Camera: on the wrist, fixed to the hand. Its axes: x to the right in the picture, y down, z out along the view.
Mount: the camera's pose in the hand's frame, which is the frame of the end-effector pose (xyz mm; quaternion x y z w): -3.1 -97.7 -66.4 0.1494 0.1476 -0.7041 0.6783
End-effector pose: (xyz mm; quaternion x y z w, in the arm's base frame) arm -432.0 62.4 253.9 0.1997 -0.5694 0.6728 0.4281
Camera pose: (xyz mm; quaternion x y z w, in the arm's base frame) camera -337.3 122.1 291.7 0.5010 -0.0819 0.2695 0.8183
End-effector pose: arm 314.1 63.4 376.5 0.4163 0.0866 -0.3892 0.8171
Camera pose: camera 254.9 80.6 275.7 0.4009 0.4143 -0.7909 0.2052
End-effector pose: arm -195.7 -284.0 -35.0 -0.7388 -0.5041 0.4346 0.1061
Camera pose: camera -210.1 -222.1 64.6 -0.1945 -0.7815 0.1863 0.5627
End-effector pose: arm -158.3 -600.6 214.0 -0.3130 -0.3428 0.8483 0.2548
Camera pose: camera -88.1 -512.5 249.7 -0.0581 -0.2886 0.4010 0.8675
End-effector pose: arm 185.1 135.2 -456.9 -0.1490 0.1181 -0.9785 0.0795
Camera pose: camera 155.7 243.3 -494.4 0.0279 0.1593 0.7594 0.6302
